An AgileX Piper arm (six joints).
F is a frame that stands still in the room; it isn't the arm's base.
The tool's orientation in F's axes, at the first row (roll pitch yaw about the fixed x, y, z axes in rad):
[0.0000 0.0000 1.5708]
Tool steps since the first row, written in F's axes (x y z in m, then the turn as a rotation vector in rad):
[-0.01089 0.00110 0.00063 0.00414 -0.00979 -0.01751]
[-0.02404 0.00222 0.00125 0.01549 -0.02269 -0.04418]
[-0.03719 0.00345 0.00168 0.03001 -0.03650 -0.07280]
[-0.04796 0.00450 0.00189 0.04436 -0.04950 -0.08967]
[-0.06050 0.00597 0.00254 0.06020 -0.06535 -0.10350]
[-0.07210 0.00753 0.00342 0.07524 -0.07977 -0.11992]
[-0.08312 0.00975 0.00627 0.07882 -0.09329 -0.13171]
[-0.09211 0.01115 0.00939 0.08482 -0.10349 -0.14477]
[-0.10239 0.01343 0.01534 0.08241 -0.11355 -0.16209]
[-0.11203 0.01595 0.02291 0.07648 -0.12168 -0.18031]
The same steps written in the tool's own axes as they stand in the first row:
[0.00110 0.01089 0.00063 -0.00979 -0.00414 -0.01751]
[0.00222 0.02404 0.00125 -0.02269 -0.01549 -0.04418]
[0.00345 0.03719 0.00168 -0.03650 -0.03001 -0.07280]
[0.00450 0.04796 0.00189 -0.04950 -0.04436 -0.08967]
[0.00597 0.06050 0.00254 -0.06535 -0.06020 -0.10350]
[0.00753 0.07210 0.00342 -0.07977 -0.07524 -0.11992]
[0.00975 0.08312 0.00627 -0.09329 -0.07882 -0.13171]
[0.01115 0.09211 0.00939 -0.10349 -0.08482 -0.14477]
[0.01343 0.10239 0.01534 -0.11355 -0.08241 -0.16209]
[0.01595 0.11203 0.02291 -0.12168 -0.07648 -0.18031]

